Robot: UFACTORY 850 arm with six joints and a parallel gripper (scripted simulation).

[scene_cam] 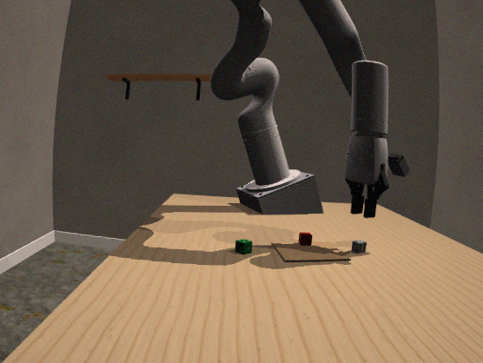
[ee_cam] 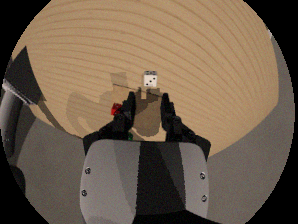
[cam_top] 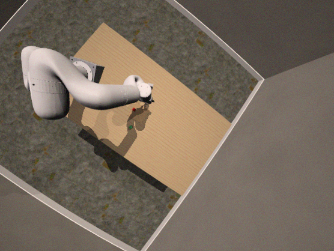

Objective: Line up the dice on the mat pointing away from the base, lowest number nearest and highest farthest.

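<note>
Right now the white die is 90 mm below my hand. The rest, counted from my hand: red die 110 mm to the right, 90 mm below, 50 mm behind; then green die 260 mm to the right, 90 mm below; then tan mat 110 mm to the right, 100 mm below.
</note>
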